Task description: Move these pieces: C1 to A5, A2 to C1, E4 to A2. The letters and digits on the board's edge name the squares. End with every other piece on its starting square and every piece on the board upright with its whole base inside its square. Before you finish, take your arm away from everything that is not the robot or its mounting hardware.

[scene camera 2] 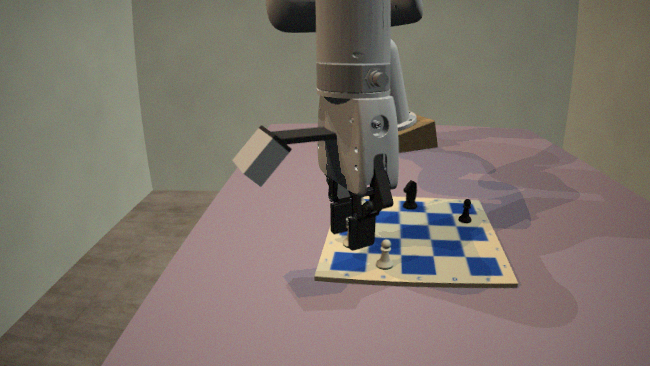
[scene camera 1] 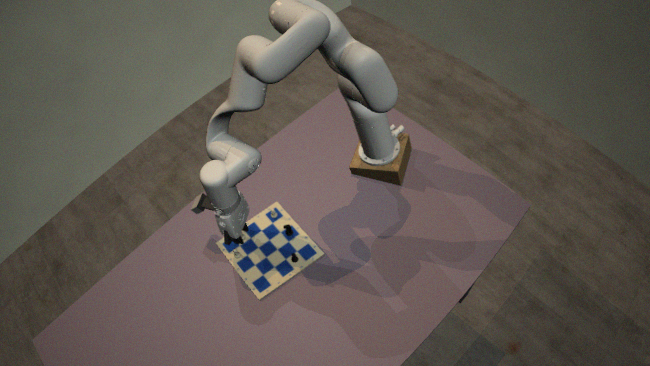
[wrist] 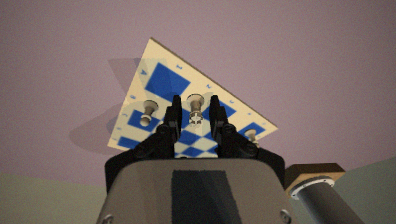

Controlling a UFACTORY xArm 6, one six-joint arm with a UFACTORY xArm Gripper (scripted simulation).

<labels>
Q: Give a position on a chessboard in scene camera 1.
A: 265, 264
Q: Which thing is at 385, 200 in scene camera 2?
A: My gripper.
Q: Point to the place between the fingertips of my gripper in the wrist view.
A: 195, 104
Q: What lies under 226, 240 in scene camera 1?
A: My gripper.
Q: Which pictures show the chessboard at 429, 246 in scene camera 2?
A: Scene camera 2, scene camera 1 and the wrist view: all of them.
</labels>
